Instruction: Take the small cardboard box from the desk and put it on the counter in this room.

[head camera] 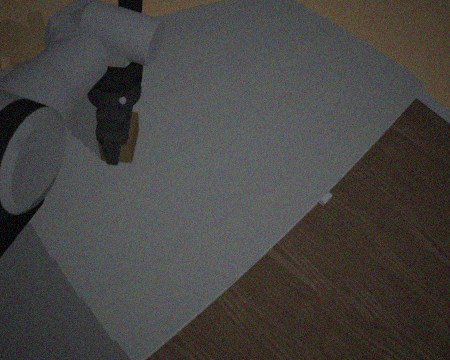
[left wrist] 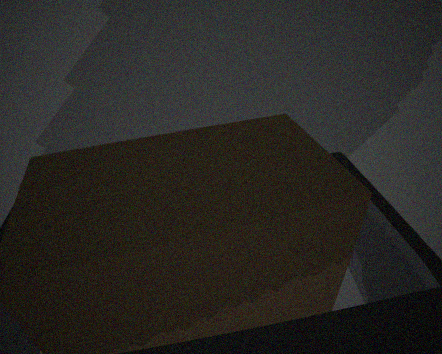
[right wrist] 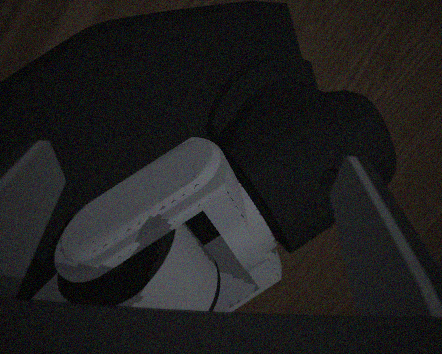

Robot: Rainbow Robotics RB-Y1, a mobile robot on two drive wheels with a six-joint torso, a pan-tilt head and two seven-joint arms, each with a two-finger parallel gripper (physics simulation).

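Places are measured from the robot's base along level axes (x up, y ahead, z left), in centimetres.
Pixels of known places: left gripper, fingertip midpoint: (head camera: 116, 140) (left wrist: 186, 195); right gripper, fingertip midpoint: (right wrist: 197, 168).
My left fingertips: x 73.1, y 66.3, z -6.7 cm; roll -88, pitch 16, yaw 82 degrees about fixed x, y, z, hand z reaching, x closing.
Behind a point stands the place of what it marks.
The small brown cardboard box (head camera: 131, 142) @(z -9.2, x 76.7, y 61.7 cm) (left wrist: 180, 215) @(z -4.4, x 76.3, y 66.4 cm) rests on the pale grey desk top (head camera: 240, 150) @(z -31.0, x 72.1, y 59.0 cm) (left wrist: 240, 60) @(z -3.4, x 72.1, y 70.0 cm). My left gripper (head camera: 113, 159) (left wrist: 186, 195) @(z -6.6, x 73.1, y 66.3 cm) is open and points down over the box, hiding part of it in the head view. In the left wrist view the box fills much of the space between the two spread fingers, close to the right one. My right gripper (right wrist: 197, 168) @(z -20.1, x 45.5, y -34.7 cm) is open, with no object between its fingers, and faces the robot's own dark and white body parts. No counter can be made out in these views.
The desk's straight edge runs diagonally across the head view, with a small pale block (head camera: 325, 198) at it. Brown wooden floor (head camera: 350, 260) @(z -96.7, x 0.1, y 41.9 cm) (right wrist: 410, 45) @(z 13.9, x 0.1, y -93.3 cm) lies beyond. A tan surface (head camera: 400, 35) @(z -229.8, x 36.1, y 177.1 cm) borders the desk at the upper right. The views are dim.
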